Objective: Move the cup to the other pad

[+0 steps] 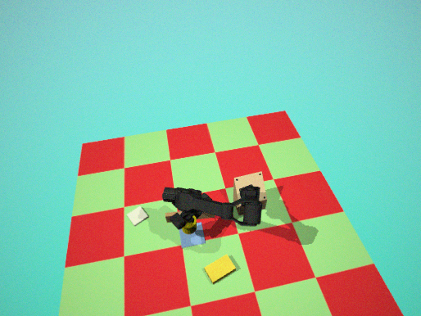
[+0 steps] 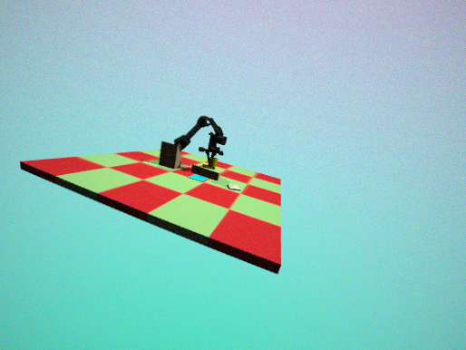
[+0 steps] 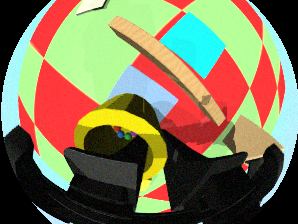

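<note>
Now: the cyan pad 20 mm behind my gripper tip, 150 mm to the right of it and 100 mm below it. Round my gripper tip: yellow cup (20 mm ahead, 10 mm to the left); light blue pad (20 mm ahead, 10 mm to the left, 100 mm below); wooden bar (70 mm to the right, 80 mm below).
</note>
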